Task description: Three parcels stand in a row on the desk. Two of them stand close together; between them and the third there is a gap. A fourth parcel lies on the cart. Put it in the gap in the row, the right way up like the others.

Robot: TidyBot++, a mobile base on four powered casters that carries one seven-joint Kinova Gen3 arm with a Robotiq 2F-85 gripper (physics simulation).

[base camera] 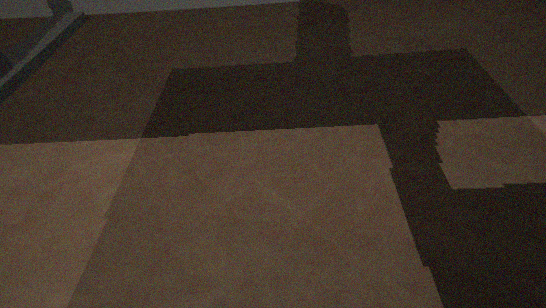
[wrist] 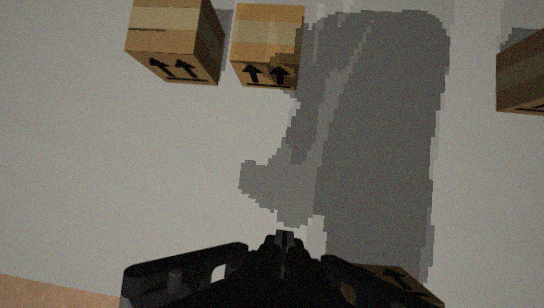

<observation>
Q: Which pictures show the gripper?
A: The wrist view only.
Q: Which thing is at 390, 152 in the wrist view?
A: A grey desk.
</observation>
